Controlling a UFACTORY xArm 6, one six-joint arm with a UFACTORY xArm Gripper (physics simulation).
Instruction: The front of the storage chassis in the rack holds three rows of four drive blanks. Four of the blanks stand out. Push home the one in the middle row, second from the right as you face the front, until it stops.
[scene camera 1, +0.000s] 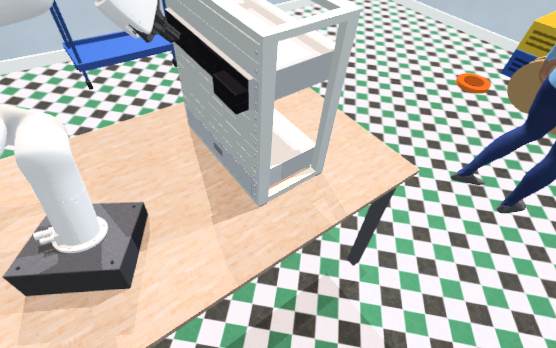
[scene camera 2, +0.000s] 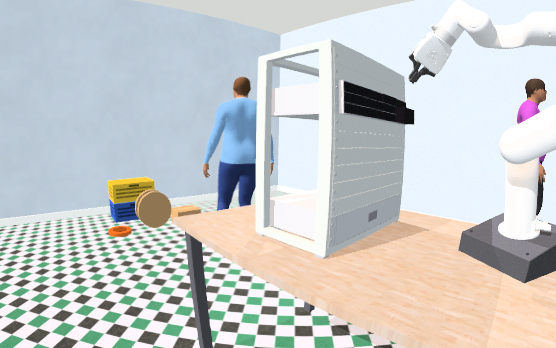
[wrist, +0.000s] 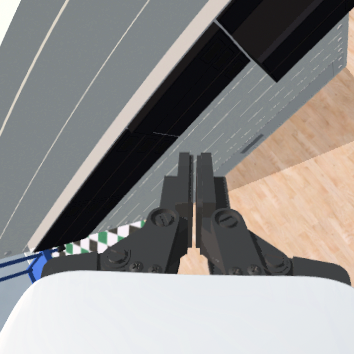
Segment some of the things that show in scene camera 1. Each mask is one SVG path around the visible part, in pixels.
My gripper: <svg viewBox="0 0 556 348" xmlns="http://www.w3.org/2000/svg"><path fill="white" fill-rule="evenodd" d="M95 0L95 6L105 16L136 39L141 37L146 43L152 42L157 34L171 43L180 39L180 32L171 26L163 16L160 9L160 0Z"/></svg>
A rack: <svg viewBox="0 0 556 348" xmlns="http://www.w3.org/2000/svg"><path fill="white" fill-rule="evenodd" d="M165 0L167 22L180 32L180 39L173 42L188 126L256 205L261 207L267 204L268 201L311 177L321 174L362 8L346 0L311 0L329 11L297 20L266 0ZM328 80L315 143L274 108L274 101ZM339 24L335 42L316 31Z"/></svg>
